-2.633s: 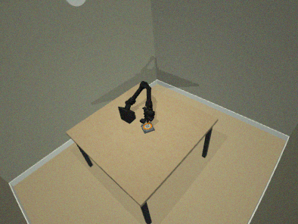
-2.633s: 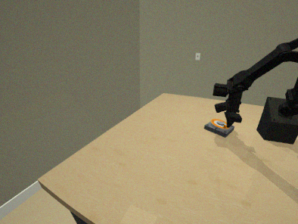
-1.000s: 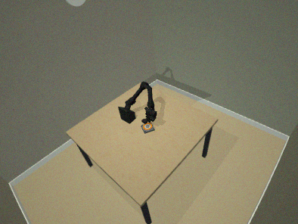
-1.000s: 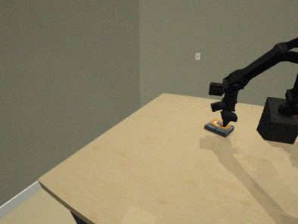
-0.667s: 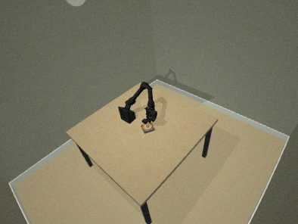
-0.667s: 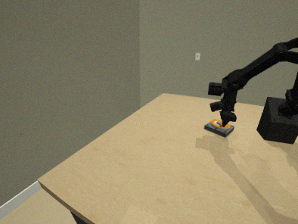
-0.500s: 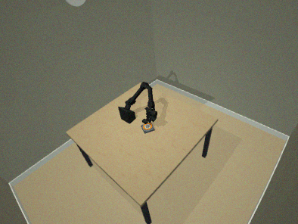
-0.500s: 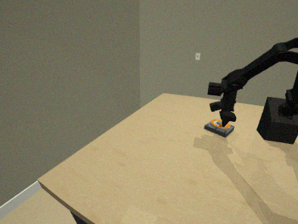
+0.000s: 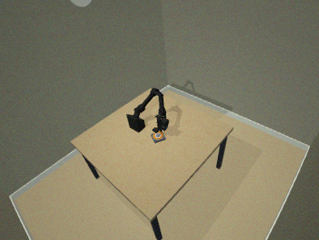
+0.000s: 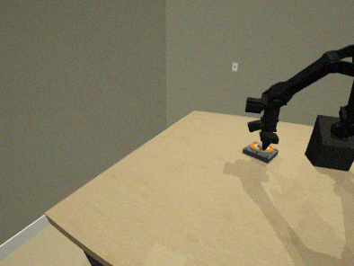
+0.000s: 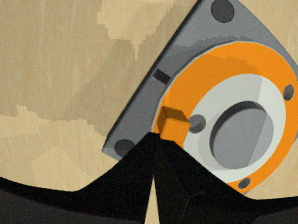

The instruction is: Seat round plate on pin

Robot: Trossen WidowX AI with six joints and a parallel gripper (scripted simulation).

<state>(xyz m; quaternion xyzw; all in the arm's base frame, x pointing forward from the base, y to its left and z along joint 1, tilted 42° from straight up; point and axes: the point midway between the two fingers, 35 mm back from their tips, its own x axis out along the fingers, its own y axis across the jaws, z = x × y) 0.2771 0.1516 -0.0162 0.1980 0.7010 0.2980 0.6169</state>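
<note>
Right now my gripper tip is 1 cm short of the grey square base, 5 cm to the left of it and 2 cm above it.
</note>
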